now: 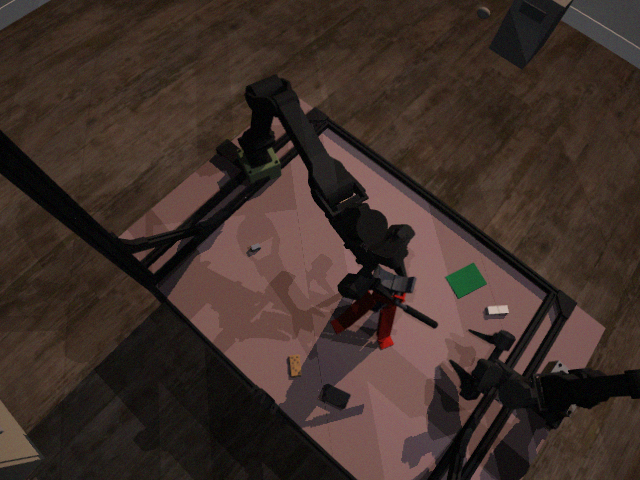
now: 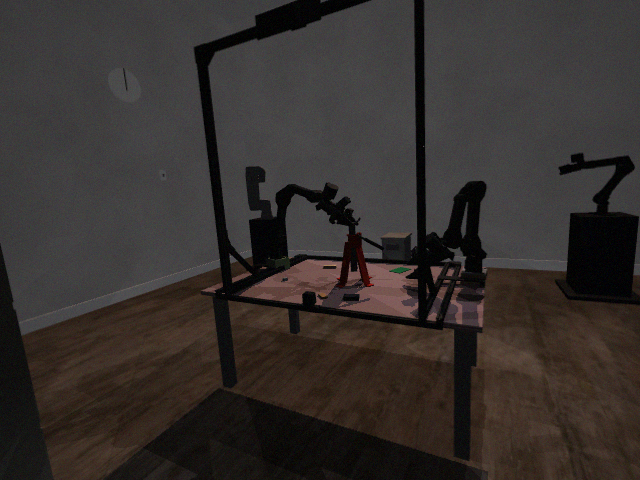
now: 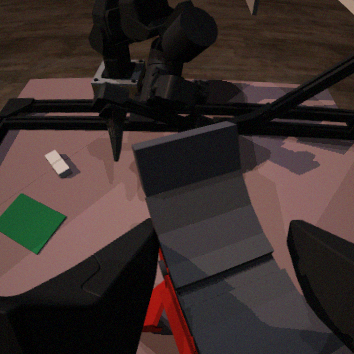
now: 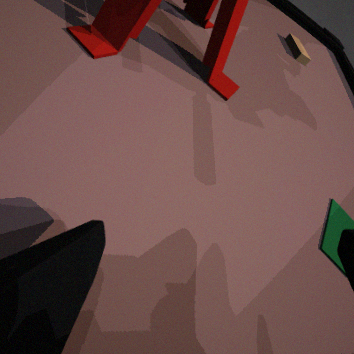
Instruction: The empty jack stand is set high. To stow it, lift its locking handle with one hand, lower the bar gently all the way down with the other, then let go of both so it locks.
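Observation:
The jack stand (image 1: 386,322) (image 2: 345,260) (image 4: 227,45) stands upright on splayed red legs. Its dark grey bar (image 1: 395,282) (image 2: 354,263) (image 3: 205,225) reaches down between the legs, and its saddle is a little above their top. My left gripper (image 1: 379,279) (image 2: 353,222) (image 3: 223,230) is shut on the bar near the saddle; the contact is partly hidden. The black locking handle (image 1: 421,315) (image 2: 373,243) sticks out from the stand, slanting down, and touches no gripper. My right gripper (image 1: 460,346) (image 4: 222,237) is open and empty, apart from the handle, near the right-hand rails.
A green square (image 1: 466,280) (image 2: 400,270) (image 3: 32,223) and a white block (image 1: 497,310) (image 3: 57,162) lie beyond the handle. A spotted yellow block (image 1: 294,365), a black block (image 1: 336,396) and a small grey piece (image 1: 255,248) lie on the table. Black rails (image 1: 439,202) border it.

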